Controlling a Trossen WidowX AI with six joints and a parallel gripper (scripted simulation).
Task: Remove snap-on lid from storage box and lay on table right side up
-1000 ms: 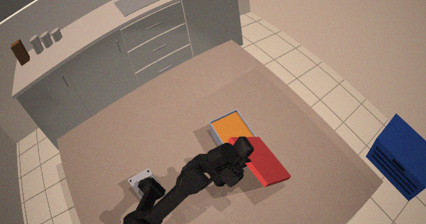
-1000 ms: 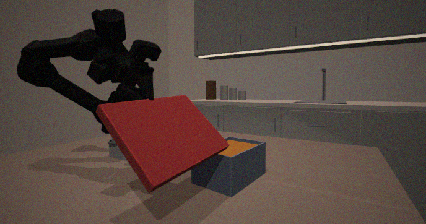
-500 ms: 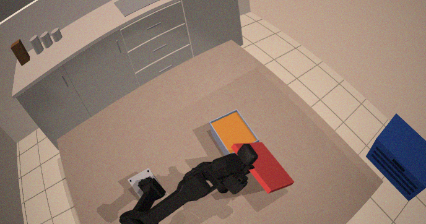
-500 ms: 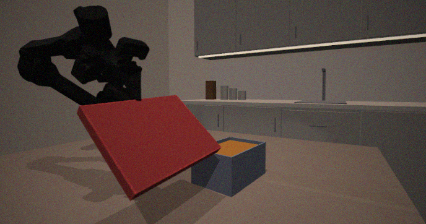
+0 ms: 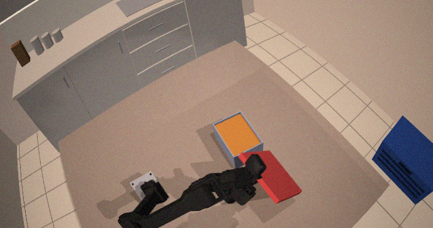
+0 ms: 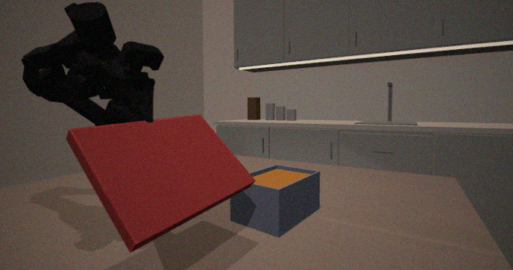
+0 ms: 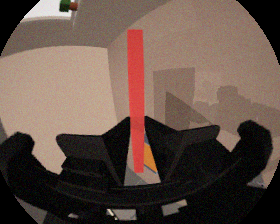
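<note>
Right now my gripper tip is 6 cm short of the red lid and 5 cm above it. The rest, counted from my gripper tip: storage box (10 cm ahead, 28 cm to the left, 18 cm below).
</note>
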